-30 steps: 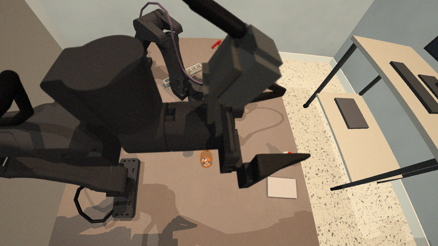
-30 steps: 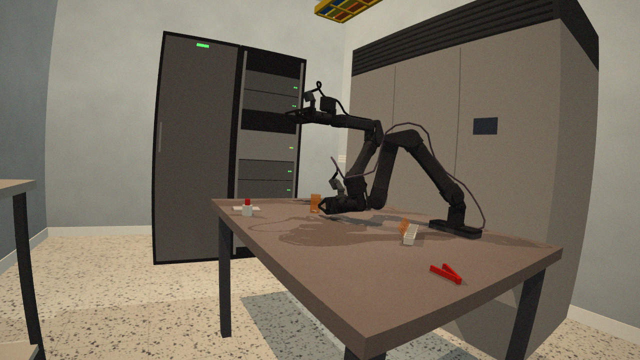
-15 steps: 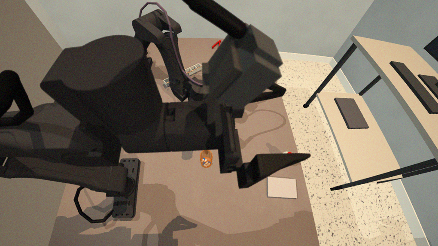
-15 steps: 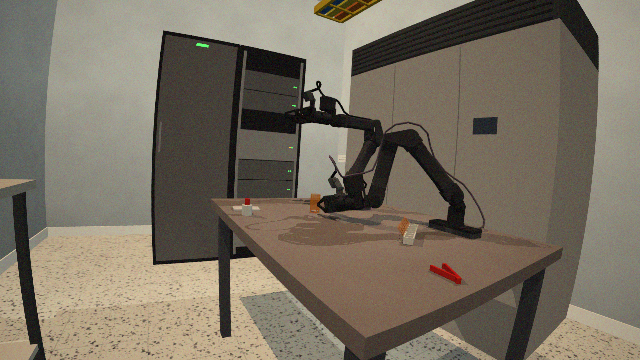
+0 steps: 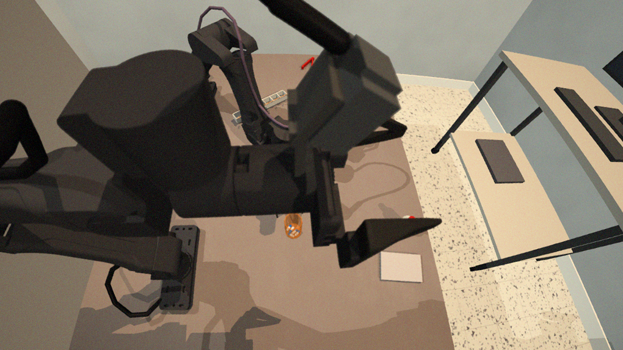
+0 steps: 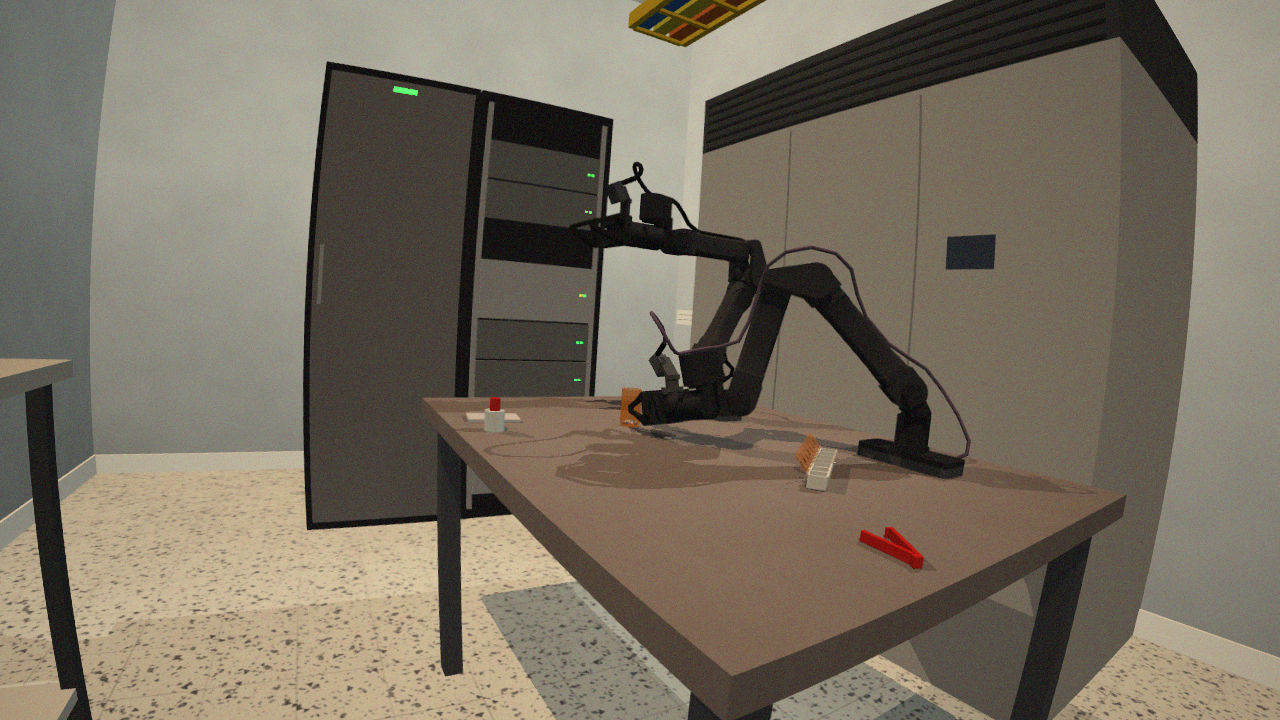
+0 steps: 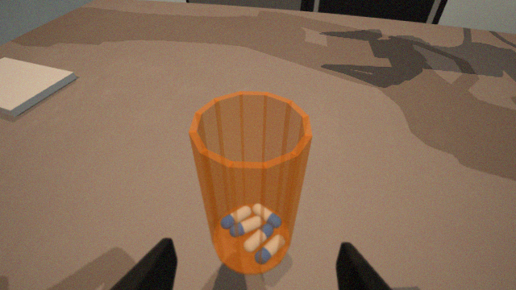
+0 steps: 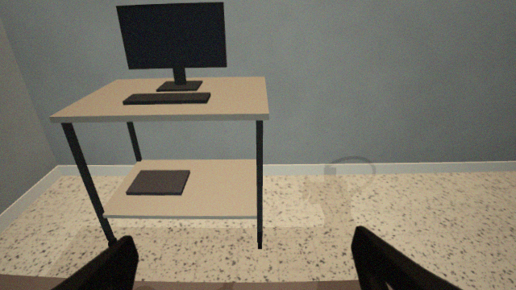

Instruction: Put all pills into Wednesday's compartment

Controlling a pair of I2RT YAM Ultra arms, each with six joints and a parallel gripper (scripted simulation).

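Right now my left hand is 40 mm to the left of the orange pill bottle, 20 mm above it and 10 mm short of it. Round my left hand: red v-shaped tool (670 mm to the left, 150 mm ahead, 40 mm below); white pad (270 mm ahead, 170 mm to the right, 40 mm below).
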